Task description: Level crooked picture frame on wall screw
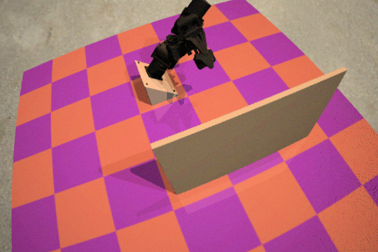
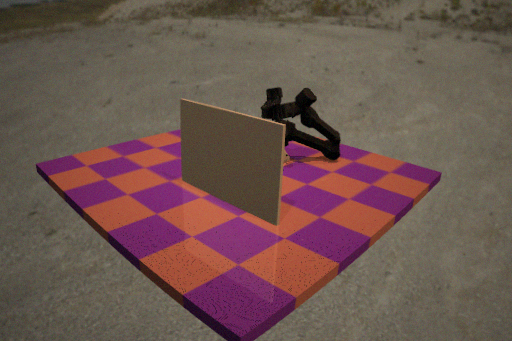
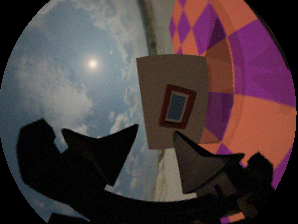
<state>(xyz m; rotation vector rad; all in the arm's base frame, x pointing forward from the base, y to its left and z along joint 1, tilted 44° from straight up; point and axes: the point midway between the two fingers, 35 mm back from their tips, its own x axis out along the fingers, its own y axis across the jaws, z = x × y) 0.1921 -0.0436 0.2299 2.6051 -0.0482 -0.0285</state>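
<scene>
The picture frame is 19 cm ahead of my gripper tip, 2 cm to the left of it and 9 cm below it. Also, from my gripper tip: wall panel (20 cm ahead, 2 cm to the left, 10 cm below).
</scene>
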